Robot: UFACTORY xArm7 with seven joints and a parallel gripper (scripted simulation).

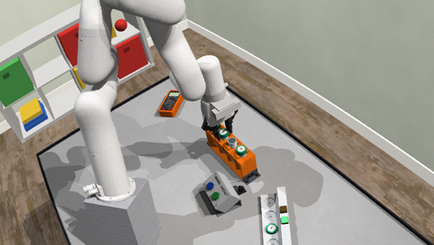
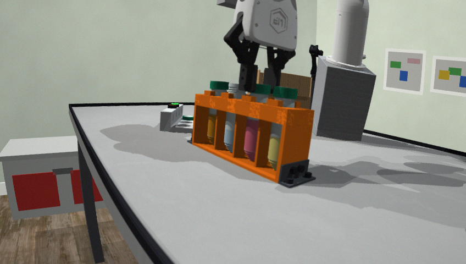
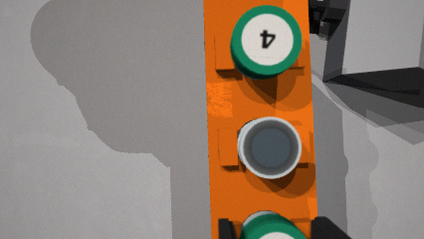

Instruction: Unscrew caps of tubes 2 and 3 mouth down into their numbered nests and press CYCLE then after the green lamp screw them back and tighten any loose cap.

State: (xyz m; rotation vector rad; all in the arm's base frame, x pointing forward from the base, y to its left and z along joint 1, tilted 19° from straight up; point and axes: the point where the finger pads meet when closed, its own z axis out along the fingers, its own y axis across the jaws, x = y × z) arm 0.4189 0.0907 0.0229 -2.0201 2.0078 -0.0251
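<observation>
My hand is 10 mm above the cap 2. Also, from my hand: cap 4: 10 mm ahead, 100 mm to the right, 10 mm below; then tube 3 threaded neck: 50 mm to the right, 10 mm below; then cap 1: 50 mm to the left, 10 mm below.
</observation>
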